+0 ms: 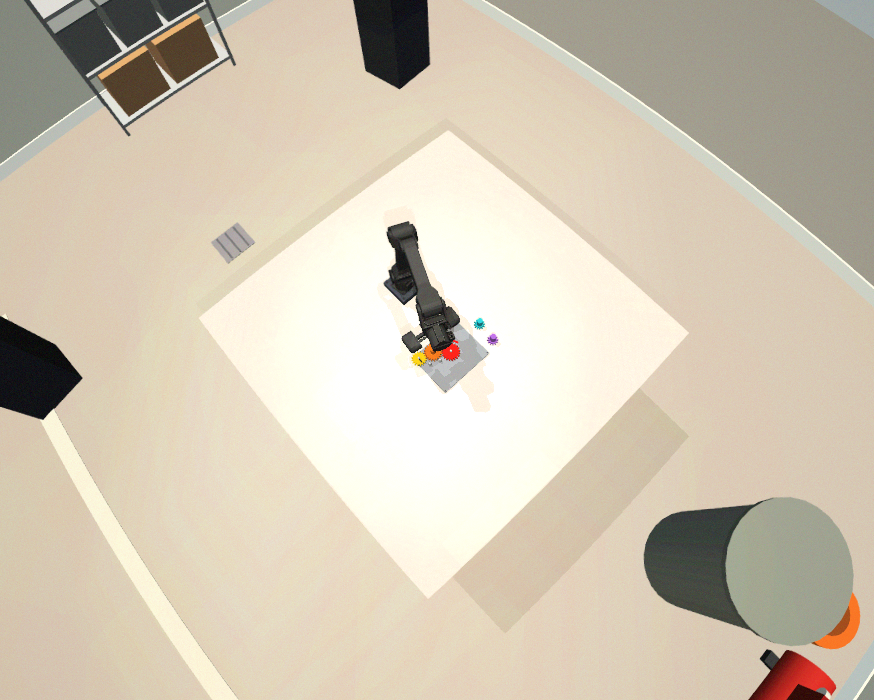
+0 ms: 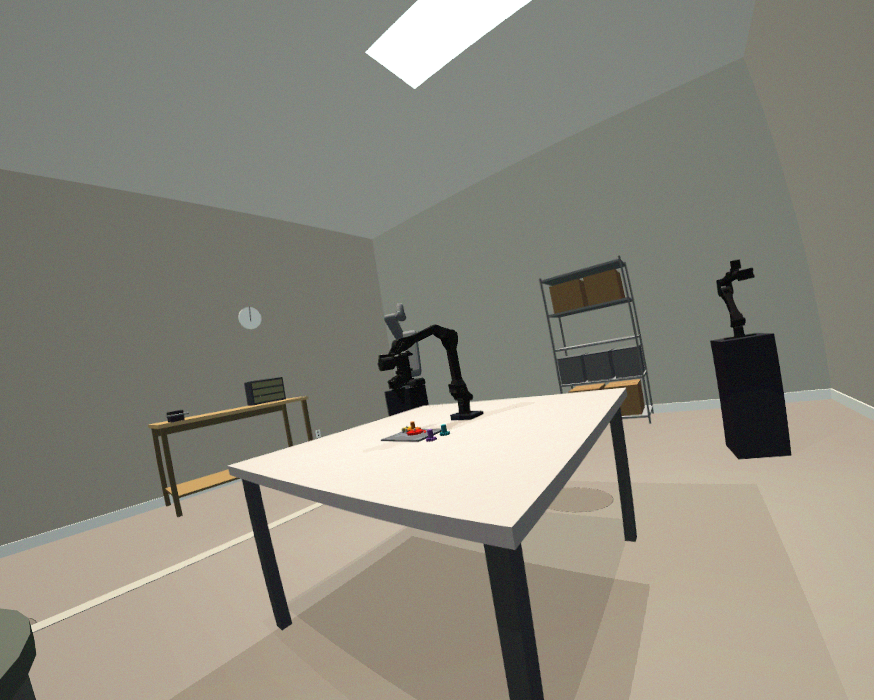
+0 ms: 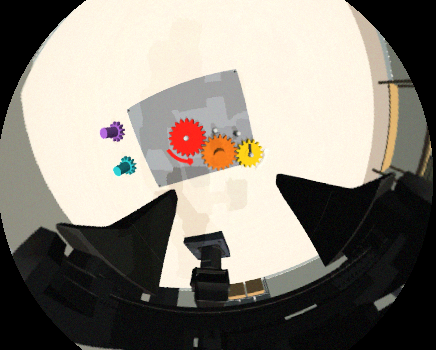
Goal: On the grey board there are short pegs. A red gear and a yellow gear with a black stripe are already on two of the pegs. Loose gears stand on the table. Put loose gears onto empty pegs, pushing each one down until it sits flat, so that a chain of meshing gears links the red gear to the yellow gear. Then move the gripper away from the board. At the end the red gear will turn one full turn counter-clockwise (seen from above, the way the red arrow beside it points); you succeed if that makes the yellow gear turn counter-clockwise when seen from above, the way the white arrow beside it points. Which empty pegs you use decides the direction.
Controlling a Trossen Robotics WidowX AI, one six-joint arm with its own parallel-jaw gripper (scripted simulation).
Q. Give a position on a grey board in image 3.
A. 218, 102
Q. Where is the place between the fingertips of my gripper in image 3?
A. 227, 186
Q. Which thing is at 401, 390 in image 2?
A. My gripper.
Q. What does my gripper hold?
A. Nothing.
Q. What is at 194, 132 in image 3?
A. A red gear.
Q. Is my gripper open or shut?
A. Open.
